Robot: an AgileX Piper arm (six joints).
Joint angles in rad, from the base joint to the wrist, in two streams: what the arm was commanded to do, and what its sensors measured. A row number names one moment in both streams.
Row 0, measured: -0.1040, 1.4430, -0.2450, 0.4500, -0.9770, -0.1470
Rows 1 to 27, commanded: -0.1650, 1.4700, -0.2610, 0.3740, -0.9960, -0.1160; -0.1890, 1.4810, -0.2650, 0.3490, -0.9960, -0.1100; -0.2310, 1.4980, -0.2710, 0.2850, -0.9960, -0.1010; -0.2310, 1.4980, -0.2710, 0.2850, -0.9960, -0.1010; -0.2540, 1.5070, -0.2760, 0.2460, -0.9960, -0.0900; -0.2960, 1.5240, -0.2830, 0.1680, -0.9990, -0.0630; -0.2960, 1.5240, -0.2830, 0.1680, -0.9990, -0.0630; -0.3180, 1.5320, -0.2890, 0.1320, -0.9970, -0.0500; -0.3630, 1.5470, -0.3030, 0.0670, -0.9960, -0.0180; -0.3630, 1.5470, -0.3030, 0.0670, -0.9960, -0.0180; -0.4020, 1.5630, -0.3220, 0.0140, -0.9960, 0.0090; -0.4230, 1.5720, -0.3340, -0.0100, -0.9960, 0.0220; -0.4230, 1.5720, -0.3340, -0.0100, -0.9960, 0.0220; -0.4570, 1.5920, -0.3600, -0.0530, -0.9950, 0.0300; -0.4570, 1.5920, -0.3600, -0.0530, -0.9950, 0.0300; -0.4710, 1.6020, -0.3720, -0.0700, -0.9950, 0.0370; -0.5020, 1.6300, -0.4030, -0.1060, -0.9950, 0.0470; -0.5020, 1.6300, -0.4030, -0.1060, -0.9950, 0.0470; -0.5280, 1.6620, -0.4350, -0.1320, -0.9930, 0.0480; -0.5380, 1.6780, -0.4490, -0.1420, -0.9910, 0.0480; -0.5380, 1.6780, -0.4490, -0.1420, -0.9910, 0.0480; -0.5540, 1.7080, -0.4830, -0.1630, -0.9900, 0.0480; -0.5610, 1.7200, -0.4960, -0.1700, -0.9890, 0.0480; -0.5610, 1.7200, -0.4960, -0.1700, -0.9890, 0.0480; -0.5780, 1.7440, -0.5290, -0.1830, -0.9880, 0.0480; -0.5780, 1.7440, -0.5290, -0.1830, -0.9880, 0.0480; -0.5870, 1.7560, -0.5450, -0.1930, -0.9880, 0.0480
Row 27, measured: -0.5710, 1.7450, -0.5170, -0.1710, -0.9780, 0.0430
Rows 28 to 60, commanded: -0.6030, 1.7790, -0.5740, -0.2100, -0.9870, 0.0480; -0.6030, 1.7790, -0.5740, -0.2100, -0.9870, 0.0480; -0.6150, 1.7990, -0.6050, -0.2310, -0.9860, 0.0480; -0.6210, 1.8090, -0.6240, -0.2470, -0.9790, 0.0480; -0.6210, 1.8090, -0.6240, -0.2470, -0.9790, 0.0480; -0.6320, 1.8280, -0.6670, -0.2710, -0.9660, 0.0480; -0.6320, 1.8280, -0.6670, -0.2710, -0.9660, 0.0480; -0.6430, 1.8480, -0.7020, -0.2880, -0.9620, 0.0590; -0.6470, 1.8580, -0.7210, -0.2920, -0.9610, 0.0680; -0.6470, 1.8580, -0.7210, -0.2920, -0.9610, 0.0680; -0.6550, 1.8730, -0.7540, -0.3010, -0.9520, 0.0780; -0.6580, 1.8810, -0.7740, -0.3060, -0.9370, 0.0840; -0.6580, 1.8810, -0.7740, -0.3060, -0.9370, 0.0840; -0.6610, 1.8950, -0.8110, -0.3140, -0.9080, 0.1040; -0.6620, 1.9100, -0.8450, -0.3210, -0.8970, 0.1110; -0.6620, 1.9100, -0.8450, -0.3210, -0.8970, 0.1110; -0.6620, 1.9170, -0.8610, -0.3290, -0.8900, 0.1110; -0.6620, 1.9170, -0.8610, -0.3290, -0.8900, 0.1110; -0.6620, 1.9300, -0.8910, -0.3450, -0.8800, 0.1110; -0.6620, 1.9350, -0.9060, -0.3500, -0.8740, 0.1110; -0.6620, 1.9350, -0.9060, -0.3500, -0.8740, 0.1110; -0.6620, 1.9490, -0.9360, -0.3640, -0.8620, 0.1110; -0.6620, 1.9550, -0.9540, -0.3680, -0.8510, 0.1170; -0.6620, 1.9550, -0.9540, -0.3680, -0.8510, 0.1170; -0.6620, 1.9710, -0.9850, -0.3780, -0.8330, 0.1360; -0.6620, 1.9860, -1.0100, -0.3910, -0.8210, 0.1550; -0.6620, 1.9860, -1.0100, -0.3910, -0.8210, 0.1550; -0.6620, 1.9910, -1.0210, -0.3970, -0.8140, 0.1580; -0.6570, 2.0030, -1.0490, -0.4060, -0.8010, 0.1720; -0.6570, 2.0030, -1.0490, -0.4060, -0.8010, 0.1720; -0.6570, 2.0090, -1.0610, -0.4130, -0.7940, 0.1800; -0.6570, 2.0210, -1.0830, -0.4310, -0.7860, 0.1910; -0.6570, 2.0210, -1.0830, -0.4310, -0.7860, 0.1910
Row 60, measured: -0.6860, 2.0030, -1.0260, -0.3360, -0.7380, 0.1720
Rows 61 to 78, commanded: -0.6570, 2.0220, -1.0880, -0.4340, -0.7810, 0.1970; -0.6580, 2.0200, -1.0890, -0.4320, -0.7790, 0.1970; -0.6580, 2.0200, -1.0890, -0.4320, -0.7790, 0.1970; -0.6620, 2.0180, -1.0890, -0.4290, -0.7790, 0.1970; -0.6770, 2.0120, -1.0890, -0.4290, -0.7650, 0.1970; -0.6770, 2.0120, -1.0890, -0.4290, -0.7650, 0.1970; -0.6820, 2.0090, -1.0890, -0.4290, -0.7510, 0.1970; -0.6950, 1.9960, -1.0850, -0.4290, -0.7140, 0.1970; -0.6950, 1.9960, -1.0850, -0.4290, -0.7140, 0.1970; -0.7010, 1.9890, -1.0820, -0.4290, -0.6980, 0.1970; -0.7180, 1.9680, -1.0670, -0.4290, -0.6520, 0.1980; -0.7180, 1.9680, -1.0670, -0.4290, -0.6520, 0.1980; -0.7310, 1.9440, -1.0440, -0.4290, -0.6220, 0.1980; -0.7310, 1.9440, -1.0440, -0.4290, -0.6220, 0.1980; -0.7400, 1.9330, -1.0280, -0.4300, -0.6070, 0.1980; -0.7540, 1.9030, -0.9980, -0.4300, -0.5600, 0.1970; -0.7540, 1.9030, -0.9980, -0.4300, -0.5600, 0.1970; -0.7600, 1.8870, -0.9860, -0.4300, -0.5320, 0.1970
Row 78, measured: -0.7370, 1.9340, -1.0190, -0.4240, -0.6070, 0.1970
